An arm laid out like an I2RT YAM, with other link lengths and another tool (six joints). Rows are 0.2 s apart.
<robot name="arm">
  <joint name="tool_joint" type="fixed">
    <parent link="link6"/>
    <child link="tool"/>
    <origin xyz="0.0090 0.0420 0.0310" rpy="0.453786 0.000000 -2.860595"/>
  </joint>
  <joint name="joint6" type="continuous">
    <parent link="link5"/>
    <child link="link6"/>
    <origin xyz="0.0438 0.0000 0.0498" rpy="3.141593 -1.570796 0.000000"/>
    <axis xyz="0 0 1"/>
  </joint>
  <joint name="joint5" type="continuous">
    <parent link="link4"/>
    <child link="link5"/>
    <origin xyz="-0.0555 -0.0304 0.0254" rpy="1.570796 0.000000 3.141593"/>
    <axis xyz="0 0 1"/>
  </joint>
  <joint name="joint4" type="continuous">
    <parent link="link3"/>
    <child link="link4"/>
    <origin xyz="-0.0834 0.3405 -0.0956" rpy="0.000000 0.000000 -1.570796"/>
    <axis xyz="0 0 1"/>
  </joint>
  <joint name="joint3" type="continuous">
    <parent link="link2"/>
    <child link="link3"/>
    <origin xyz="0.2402 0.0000 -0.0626" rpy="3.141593 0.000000 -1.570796"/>
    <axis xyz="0 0 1"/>
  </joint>
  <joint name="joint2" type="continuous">
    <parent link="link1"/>
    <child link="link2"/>
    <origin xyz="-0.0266 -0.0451 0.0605" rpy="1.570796 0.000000 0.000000"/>
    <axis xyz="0 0 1"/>
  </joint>
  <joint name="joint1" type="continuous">
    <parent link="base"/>
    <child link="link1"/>
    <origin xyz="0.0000 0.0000 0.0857" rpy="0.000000 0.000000 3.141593"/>
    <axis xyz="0 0 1"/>
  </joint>
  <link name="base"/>
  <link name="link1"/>
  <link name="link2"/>
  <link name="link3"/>
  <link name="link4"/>
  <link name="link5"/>
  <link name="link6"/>
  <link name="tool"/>
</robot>
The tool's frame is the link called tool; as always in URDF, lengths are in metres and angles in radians. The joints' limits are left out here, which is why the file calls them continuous.
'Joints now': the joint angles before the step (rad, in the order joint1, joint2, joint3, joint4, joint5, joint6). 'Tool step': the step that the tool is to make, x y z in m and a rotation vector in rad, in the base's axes. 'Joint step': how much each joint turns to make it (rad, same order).
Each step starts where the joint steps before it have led.
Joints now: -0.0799, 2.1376, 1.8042, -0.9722, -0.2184, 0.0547
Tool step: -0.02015, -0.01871, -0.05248, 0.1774, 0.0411, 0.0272
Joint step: -0.0630, 0.0015, -0.1824, 0.1072, -0.1876, -0.0515
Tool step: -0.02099, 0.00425, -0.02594, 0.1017, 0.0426, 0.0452
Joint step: -0.0072, 0.0000, -0.1010, 0.0255, -0.1012, -0.0419
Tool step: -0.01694, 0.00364, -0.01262, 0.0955, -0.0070, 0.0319
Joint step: -0.0061, -0.0179, -0.0877, 0.0446, -0.0988, -0.0333
